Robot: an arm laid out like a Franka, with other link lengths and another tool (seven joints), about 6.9 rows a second.
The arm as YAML. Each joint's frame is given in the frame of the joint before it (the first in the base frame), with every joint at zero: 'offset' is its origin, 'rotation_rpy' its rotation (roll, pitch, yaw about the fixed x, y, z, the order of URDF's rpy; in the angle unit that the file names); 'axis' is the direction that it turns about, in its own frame. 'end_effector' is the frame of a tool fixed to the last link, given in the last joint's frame.
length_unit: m
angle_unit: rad
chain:
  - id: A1
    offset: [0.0, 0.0, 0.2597]
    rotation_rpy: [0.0, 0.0, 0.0]
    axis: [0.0, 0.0, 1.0]
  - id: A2
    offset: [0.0, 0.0, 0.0]
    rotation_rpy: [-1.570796, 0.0, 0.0]
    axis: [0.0, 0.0, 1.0]
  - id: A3
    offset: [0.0, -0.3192, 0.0]
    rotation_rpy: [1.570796, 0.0, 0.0]
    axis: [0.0, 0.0, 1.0]
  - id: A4
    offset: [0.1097, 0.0, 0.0]
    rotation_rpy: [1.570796, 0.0, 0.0]
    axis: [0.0, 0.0, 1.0]
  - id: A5
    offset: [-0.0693, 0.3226, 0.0]
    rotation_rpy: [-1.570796, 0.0, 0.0]
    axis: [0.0, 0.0, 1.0]
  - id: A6
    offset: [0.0, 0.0, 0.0]
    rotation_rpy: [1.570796, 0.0, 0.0]
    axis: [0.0, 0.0, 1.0]
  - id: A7
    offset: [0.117, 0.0, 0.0]
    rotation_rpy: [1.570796, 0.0, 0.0]
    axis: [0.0, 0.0, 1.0]
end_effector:
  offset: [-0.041, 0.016, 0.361]
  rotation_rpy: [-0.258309, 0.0, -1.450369]
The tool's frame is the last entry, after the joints.
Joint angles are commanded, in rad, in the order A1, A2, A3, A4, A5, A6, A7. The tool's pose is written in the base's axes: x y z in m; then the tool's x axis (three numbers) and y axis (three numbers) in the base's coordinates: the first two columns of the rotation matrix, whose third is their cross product. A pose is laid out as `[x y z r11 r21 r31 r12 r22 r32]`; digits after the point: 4 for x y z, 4 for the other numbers.
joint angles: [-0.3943 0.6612 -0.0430 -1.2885 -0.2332 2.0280 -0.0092]
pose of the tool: [0.6150 -0.3782 0.0488 0.4269 0.8741 -0.2317 0.8785 -0.3401 0.3355]
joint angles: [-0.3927 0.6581 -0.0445 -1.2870 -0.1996 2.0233 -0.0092]
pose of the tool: [0.6176 -0.3692 0.0486 0.4410 0.8744 -0.2023 0.8697 -0.3605 0.3372]
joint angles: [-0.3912 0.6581 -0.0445 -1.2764 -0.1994 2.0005 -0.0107]
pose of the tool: [0.6143 -0.3675 0.0509 0.4401 0.8744 -0.2043 0.8729 -0.3631 0.3259]
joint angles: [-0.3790 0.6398 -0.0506 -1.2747 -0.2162 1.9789 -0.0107]
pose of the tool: [0.6118 -0.3678 0.0643 0.4307 0.8742 -0.2242 0.8789 -0.3499 0.3242]
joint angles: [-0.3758 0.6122 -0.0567 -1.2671 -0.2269 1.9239 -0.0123]
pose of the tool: [0.5985 -0.3699 0.0833 0.4337 0.8683 -0.2409 0.8829 -0.3561 0.3061]
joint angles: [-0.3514 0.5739 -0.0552 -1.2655 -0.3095 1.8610 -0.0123]
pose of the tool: [0.5849 -0.3747 0.1138 0.3921 0.8626 -0.3195 0.9085 -0.3086 0.2817]
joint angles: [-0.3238 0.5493 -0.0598 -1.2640 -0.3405 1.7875 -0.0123]
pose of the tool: [0.5686 -0.3655 0.1303 0.3682 0.8590 -0.3557 0.9245 -0.2977 0.2379]
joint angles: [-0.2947 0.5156 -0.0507 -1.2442 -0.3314 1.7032 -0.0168]
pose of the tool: [0.5628 -0.3379 0.1536 0.3514 0.8692 -0.3479 0.9326 -0.2921 0.2120]
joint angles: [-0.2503 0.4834 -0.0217 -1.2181 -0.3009 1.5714 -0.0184]
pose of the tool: [0.5511 -0.2807 0.1725 0.3125 0.8961 -0.3151 0.9489 -0.2794 0.1463]
